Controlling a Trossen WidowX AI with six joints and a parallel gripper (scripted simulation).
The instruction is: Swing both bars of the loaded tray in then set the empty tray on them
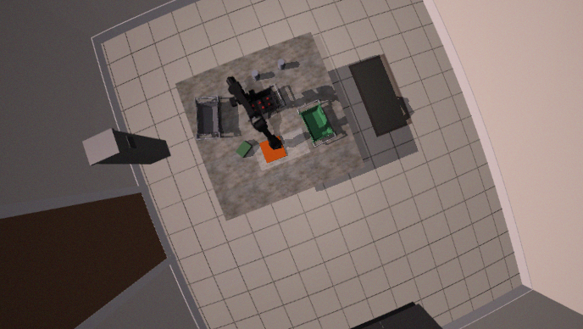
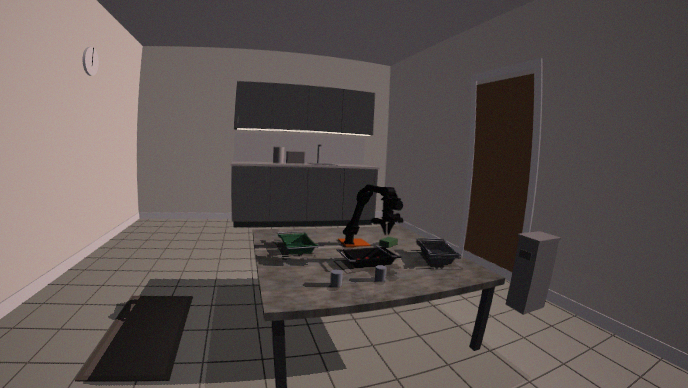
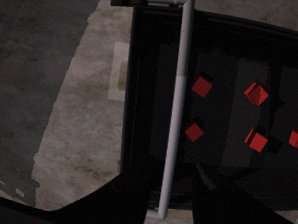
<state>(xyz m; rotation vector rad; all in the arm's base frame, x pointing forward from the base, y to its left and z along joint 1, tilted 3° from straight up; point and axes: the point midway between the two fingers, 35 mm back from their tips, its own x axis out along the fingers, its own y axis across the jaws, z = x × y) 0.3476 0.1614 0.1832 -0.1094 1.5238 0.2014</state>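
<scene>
The green tray is 530 mm to the right of my gripper tip, 230 mm behind it and 120 mm below it. Round my gripper tip: green block (330 mm behind, 150 mm below, 110 mm to the left).
</scene>
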